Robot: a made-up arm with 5 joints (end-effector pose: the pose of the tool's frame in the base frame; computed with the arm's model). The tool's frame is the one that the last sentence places.
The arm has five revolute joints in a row. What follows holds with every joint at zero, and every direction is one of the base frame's. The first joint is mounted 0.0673 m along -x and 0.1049 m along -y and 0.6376 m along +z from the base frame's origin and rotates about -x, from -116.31 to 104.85 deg. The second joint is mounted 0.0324 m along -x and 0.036 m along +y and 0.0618 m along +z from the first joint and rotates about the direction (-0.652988, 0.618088, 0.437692), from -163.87 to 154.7 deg. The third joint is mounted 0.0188 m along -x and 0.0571 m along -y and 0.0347 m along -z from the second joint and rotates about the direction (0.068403, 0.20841, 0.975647), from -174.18 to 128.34 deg. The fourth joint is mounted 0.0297 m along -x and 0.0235 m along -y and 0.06 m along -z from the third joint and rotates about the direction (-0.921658, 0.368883, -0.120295), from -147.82 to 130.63 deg. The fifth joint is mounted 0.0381 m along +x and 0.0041 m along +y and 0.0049 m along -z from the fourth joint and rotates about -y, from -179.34 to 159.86 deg. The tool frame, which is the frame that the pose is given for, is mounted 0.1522 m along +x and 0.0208 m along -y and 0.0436 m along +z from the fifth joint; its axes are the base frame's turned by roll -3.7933, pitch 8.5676 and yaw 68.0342 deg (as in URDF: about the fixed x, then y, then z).
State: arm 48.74 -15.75 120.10 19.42 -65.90
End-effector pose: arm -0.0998 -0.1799 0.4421 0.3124 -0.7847 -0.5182 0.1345
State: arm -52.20 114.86 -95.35 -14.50 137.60
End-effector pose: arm -0.1976 -0.2200 0.6840 -0.6612 -0.7180 0.2049 0.0727
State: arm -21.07 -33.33 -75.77 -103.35 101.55
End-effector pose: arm -0.1778 0.0443 0.5218 -0.3718 -0.4497 -0.8119 0.0187
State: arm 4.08 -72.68 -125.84 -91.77 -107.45
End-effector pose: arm -0.0580 -0.1996 0.5654 0.2538 -0.7139 -0.0256 0.6521
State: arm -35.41 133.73 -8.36 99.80 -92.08
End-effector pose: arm 0.1483 -0.1947 0.7844 -0.7540 0.5397 -0.3470 0.1408
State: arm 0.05 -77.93 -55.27 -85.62 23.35
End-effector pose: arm -0.1620 -0.1075 0.4773 -0.0445 -0.8207 -0.4893 0.2916
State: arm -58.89 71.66 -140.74 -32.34 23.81
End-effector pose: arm -0.1611 -0.2864 0.7428 -0.3945 -0.2347 -0.1589 0.8741
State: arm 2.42 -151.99 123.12 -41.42 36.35
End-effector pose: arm -0.1215 -0.1250 0.7661 0.3604 0.8391 -0.4055 0.0390
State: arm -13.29 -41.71 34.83 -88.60 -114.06
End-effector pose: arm -0.0987 0.0503 0.6646 -0.2067 0.0551 -0.9767 0.0182
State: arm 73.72 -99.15 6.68 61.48 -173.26
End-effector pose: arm -0.0746 -0.1632 0.4373 0.6280 0.5563 -0.0336 0.5432
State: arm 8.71 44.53 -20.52 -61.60 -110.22
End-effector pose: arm -0.1136 -0.1512 0.5309 0.4272 0.6575 0.4999 0.3679
